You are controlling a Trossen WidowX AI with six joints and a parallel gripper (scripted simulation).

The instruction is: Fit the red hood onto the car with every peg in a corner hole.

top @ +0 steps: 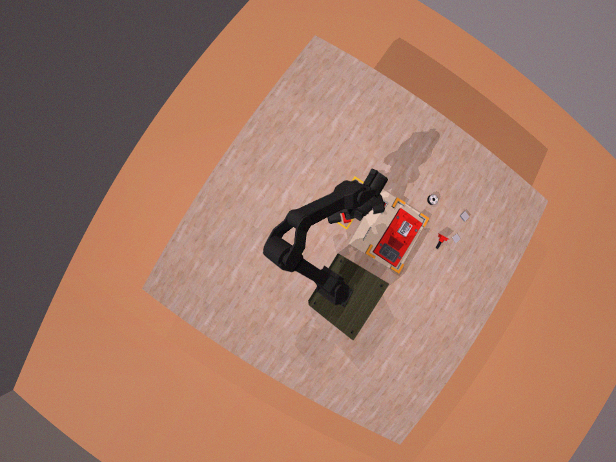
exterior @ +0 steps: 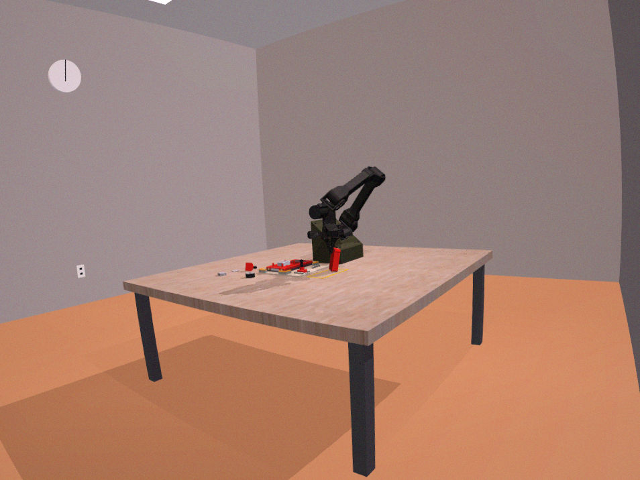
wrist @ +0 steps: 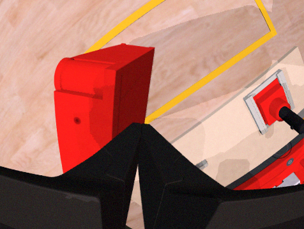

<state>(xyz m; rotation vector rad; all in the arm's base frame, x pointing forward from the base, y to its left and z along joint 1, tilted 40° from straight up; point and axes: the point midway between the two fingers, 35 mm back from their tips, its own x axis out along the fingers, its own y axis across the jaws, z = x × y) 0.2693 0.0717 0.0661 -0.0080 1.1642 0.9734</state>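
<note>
My gripper tip is now 30 mm above the red hood, 10 mm to the right of it and 10 mm past it. Round my gripper tip: grey engine block 220 mm to the right, 50 mm below, 50 mm ahead; white wheel 280 mm to the right, 210 mm ahead, 70 mm below.
</note>
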